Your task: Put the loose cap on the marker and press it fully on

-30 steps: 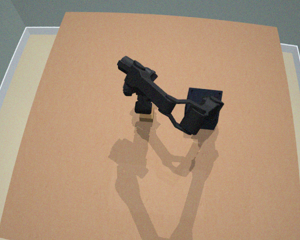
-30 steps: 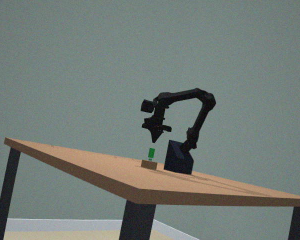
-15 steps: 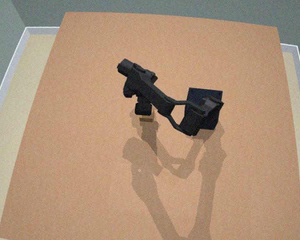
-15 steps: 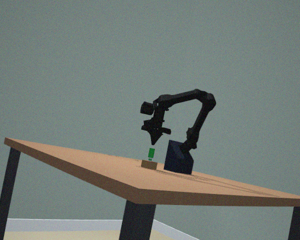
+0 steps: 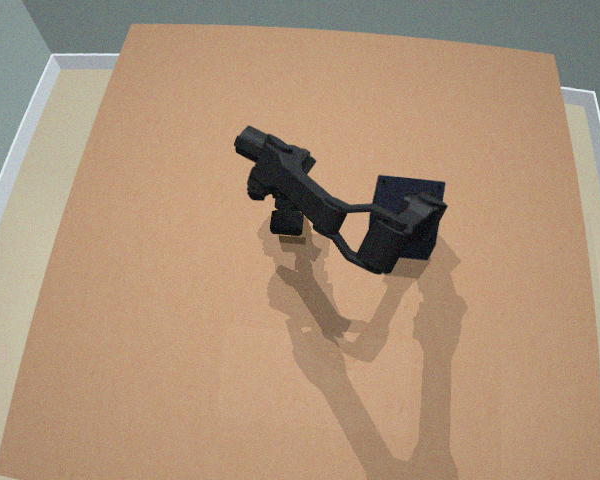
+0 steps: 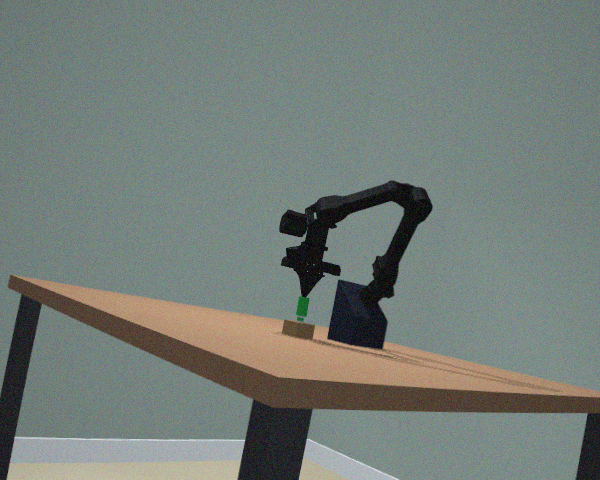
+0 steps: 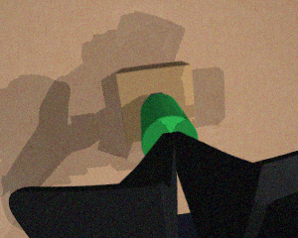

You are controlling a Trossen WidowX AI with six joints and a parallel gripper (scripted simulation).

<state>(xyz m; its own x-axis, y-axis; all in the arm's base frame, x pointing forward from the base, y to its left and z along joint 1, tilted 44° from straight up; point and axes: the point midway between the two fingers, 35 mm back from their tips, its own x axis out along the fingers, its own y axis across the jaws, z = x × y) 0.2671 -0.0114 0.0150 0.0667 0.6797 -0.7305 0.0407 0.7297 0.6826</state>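
My gripper tip is now 30 mm above the green cap. Also, from my gripper tip: holder block 90 mm below.
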